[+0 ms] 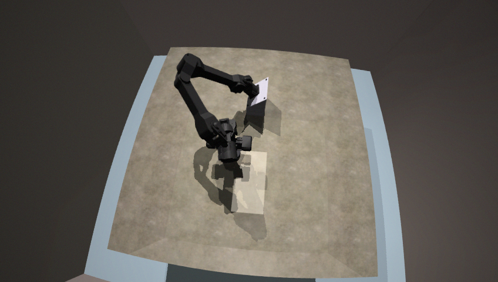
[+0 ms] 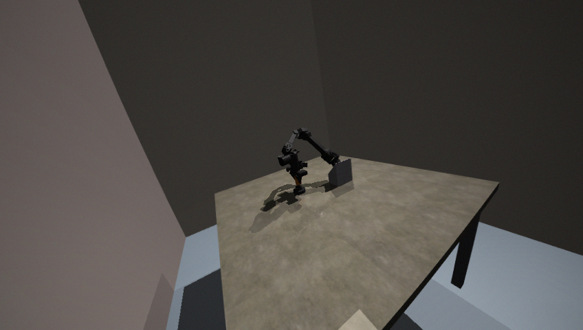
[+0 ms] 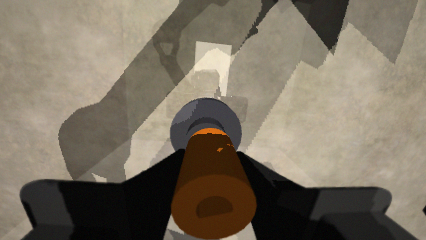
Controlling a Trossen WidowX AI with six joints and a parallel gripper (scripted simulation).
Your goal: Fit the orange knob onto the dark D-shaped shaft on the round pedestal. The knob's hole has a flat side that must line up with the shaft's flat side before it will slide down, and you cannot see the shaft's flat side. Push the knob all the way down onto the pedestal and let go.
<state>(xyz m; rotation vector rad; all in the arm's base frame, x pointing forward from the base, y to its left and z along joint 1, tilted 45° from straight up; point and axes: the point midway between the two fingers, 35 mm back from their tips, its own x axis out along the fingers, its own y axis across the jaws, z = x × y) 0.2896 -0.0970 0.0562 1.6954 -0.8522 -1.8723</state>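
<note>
Right now the pedestal is 4 cm below my gripper tip. The rest, counted from my gripper tip: orange knob 2 cm above.
</note>
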